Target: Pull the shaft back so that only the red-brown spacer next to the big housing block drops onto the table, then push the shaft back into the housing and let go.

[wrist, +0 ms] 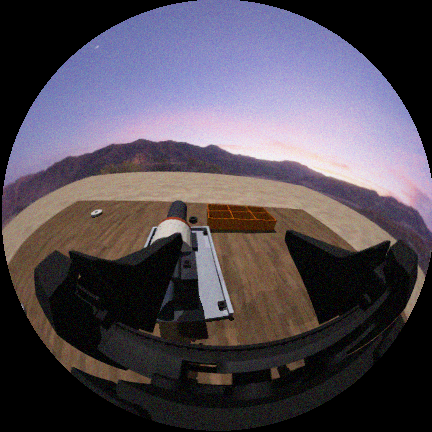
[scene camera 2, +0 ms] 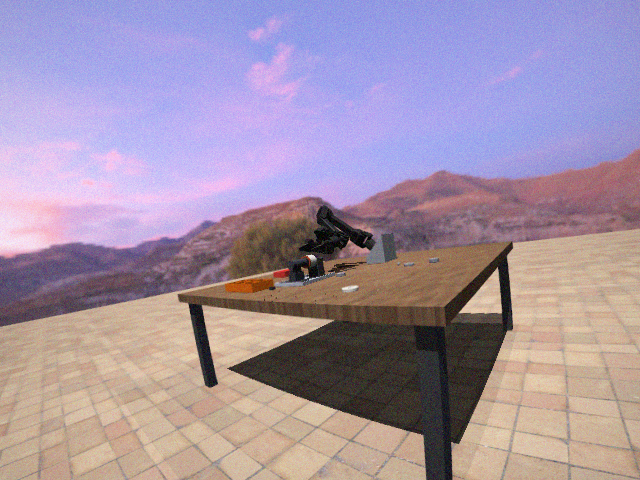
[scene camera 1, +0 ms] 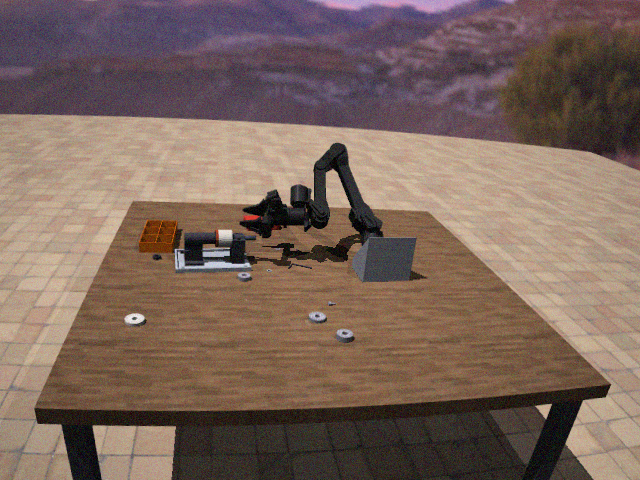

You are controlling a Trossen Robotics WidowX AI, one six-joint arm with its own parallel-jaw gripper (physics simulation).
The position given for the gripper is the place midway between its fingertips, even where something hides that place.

The gripper (scene camera 1: 241, 216) is open, holding nothing. Also in view: an orange compartment tray (scene camera 1: 158, 236) and a grey baseplate (scene camera 1: 193, 258).
The gripper is seen too in the wrist view (wrist: 234, 236). The orange compartment tray shows as well in the wrist view (wrist: 219, 216). The grey baseplate shows as well in the wrist view (wrist: 199, 290) and in scene camera 2 (scene camera 2: 296, 276).
